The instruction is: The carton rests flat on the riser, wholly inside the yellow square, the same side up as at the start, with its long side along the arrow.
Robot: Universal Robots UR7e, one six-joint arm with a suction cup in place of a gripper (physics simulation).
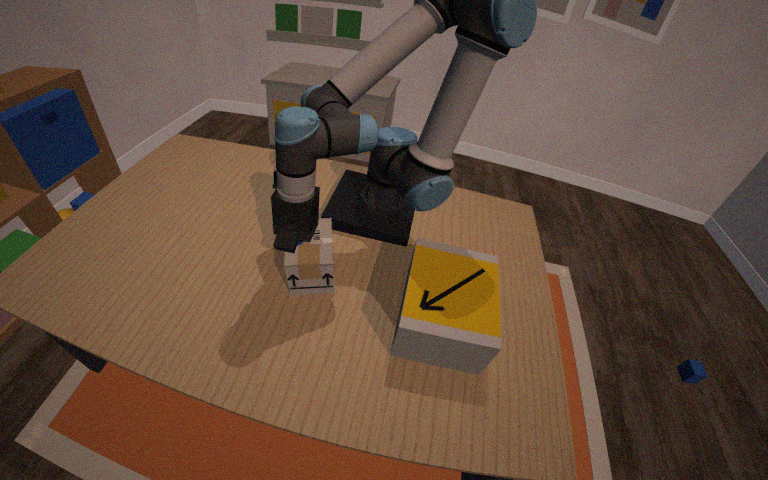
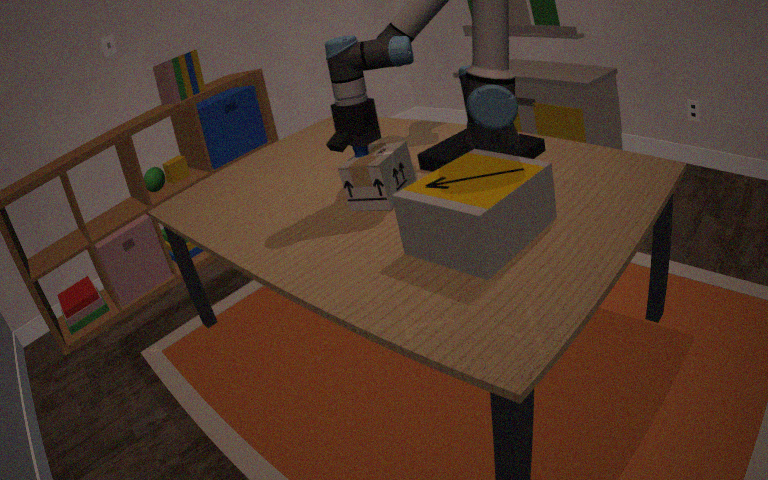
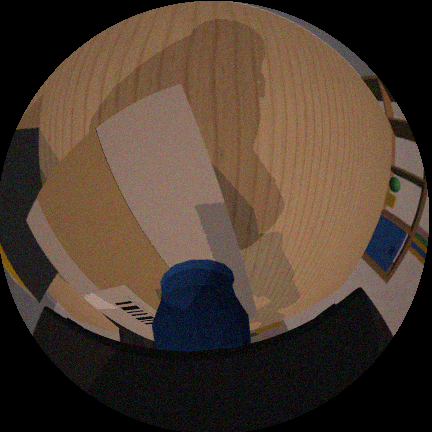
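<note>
The carton [image 1: 310, 269] [image 2: 374, 180] [image 3: 160, 169] is a small white box with brown tape and black up-arrows on its sides. It stands on the wooden table, left of the riser. My suction cup [image 2: 360, 151] [image 3: 200, 298] is blue and points down at the carton's top near the back edge, at or just above the surface; it holds nothing. The grey riser [image 1: 439, 348] [image 2: 473, 235] carries the yellow square [image 1: 477, 310] [image 2: 492, 188] with a black arrow [image 1: 454, 288] [image 2: 473, 177]. The square has nothing on it.
The arm's black base plate [image 1: 368, 210] [image 2: 477, 143] sits right behind the riser. A grey cabinet [image 1: 287, 86] [image 2: 573, 95] stands behind the table. A bookshelf [image 2: 230, 119] with a blue panel stands off the table's left side. The table's front edge [image 2: 382, 338] is near.
</note>
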